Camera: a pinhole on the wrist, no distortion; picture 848 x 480 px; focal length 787.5 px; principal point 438.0 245.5 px. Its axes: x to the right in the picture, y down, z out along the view. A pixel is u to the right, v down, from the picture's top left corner.
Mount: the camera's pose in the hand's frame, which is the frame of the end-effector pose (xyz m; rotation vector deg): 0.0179 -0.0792 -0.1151 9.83 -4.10 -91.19
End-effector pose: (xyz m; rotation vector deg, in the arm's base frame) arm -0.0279 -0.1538 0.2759 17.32 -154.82 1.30
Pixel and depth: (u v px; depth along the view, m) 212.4 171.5 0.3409
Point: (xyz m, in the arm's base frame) -0.0606 -0.1557 0.0466
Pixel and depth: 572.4 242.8 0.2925
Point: -0.0394 -0.3016 0.1046
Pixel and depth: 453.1 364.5 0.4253
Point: -0.1442 -0.2889 -0.0071
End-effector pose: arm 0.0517 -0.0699 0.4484 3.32 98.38 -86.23
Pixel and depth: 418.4 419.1 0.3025
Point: 0.0834 -0.2758 0.5124
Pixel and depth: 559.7 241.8 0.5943
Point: 0.2444 -0.4810 0.6907
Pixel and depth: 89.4 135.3 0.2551
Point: 0.1721 -0.1552 0.4746
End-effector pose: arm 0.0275 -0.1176 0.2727 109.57 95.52 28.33
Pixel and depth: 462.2 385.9 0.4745
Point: 0.1540 -0.1395 -0.0921
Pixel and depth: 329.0 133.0 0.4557
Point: 0.1735 -0.2813 -0.0009
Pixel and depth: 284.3 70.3 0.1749
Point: 0.0094 -0.1681 0.2006
